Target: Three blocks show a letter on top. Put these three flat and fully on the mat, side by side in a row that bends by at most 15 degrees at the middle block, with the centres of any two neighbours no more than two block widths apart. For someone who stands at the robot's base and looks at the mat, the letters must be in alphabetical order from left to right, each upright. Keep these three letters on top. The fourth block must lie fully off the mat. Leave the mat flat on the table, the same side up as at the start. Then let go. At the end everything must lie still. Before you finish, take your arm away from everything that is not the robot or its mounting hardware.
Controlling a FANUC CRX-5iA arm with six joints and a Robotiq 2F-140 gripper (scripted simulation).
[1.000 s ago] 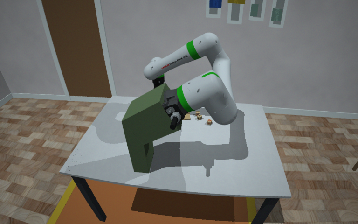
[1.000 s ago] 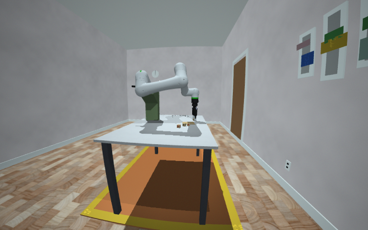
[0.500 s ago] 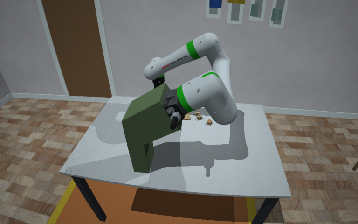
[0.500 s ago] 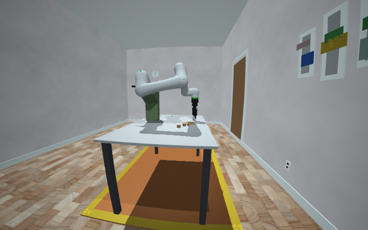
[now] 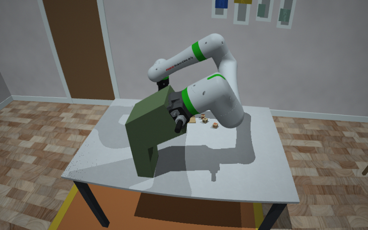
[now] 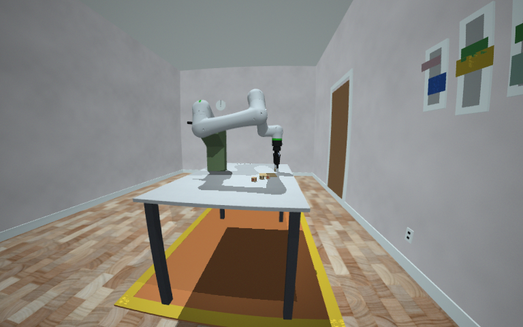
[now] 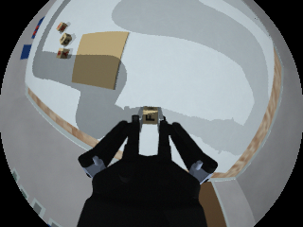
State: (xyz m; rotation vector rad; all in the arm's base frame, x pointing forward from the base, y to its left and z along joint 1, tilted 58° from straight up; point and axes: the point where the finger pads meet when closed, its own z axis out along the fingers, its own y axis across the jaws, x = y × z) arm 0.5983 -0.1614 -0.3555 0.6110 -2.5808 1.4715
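Right now the tan mat is 70 mm behind my hand, 180 mm to the right of it and 30 mm below it.
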